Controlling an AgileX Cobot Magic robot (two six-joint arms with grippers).
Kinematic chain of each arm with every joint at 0, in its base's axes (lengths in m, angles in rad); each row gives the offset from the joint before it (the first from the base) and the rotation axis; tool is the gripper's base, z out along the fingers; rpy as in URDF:
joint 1: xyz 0 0 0.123 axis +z
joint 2: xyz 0 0 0 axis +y
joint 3: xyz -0.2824 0 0.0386 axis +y
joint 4: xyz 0.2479 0 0.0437 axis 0.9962 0 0.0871
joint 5: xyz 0 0 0 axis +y
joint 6: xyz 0.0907 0 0.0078 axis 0.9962 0 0.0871
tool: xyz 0 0 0 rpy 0 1.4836 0
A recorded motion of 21 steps. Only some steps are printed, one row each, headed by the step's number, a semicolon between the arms.
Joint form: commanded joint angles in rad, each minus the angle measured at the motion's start. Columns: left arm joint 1, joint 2, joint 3, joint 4, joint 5, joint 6; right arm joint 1, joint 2, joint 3, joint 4, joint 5, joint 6.
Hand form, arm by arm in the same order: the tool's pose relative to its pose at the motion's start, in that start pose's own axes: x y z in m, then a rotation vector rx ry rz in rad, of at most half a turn. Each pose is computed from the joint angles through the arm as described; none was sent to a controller.
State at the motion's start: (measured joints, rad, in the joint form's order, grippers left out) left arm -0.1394 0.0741 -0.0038 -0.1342 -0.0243 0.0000; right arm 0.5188 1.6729 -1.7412 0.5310 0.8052 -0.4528
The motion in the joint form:
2: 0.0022 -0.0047 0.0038 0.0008 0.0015 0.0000; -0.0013 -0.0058 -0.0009 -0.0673 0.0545 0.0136
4: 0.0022 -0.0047 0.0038 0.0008 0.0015 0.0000; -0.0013 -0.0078 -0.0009 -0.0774 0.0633 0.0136
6: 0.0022 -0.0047 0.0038 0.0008 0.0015 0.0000; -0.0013 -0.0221 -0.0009 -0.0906 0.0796 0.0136
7: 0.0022 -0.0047 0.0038 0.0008 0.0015 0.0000; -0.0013 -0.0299 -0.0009 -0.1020 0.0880 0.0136
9: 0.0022 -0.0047 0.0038 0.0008 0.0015 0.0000; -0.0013 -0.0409 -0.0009 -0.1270 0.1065 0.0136
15: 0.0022 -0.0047 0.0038 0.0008 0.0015 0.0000; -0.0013 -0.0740 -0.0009 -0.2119 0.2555 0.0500
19: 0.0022 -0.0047 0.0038 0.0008 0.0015 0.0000; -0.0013 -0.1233 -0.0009 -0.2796 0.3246 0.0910
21: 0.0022 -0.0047 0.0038 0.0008 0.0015 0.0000; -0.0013 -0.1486 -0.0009 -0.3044 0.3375 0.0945
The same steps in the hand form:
2: 0.0011 0.0003 -0.0003 -0.0020 0.0003 0.0009; 0.0052 -0.0016 -0.0030 0.0231 0.0642 -0.0334
4: 0.0011 0.0003 -0.0003 -0.0020 0.0003 0.0009; 0.0058 -0.0016 -0.0039 0.0265 0.0736 -0.0406
6: 0.0011 0.0003 -0.0003 -0.0020 0.0003 0.0009; 0.0052 0.0003 -0.0100 0.0303 0.0794 -0.0539
7: 0.0011 0.0003 -0.0003 -0.0020 0.0003 0.0009; 0.0049 0.0010 -0.0133 0.0356 0.0835 -0.0638
9: 0.0011 0.0003 -0.0003 -0.0020 0.0003 0.0009; 0.0054 0.0016 -0.0181 0.0469 0.0983 -0.0830
15: 0.0011 0.0003 -0.0003 -0.0020 0.0003 0.0009; 0.0152 0.0050 -0.0343 0.0620 0.2322 -0.1006
19: 0.0011 0.0003 -0.0003 -0.0020 0.0003 0.0009; 0.0162 0.0091 -0.0565 0.1054 0.2704 -0.1066
21: 0.0011 0.0003 -0.0003 -0.0020 0.0003 0.0009; 0.0149 0.0113 -0.0674 0.1262 0.2660 -0.1222

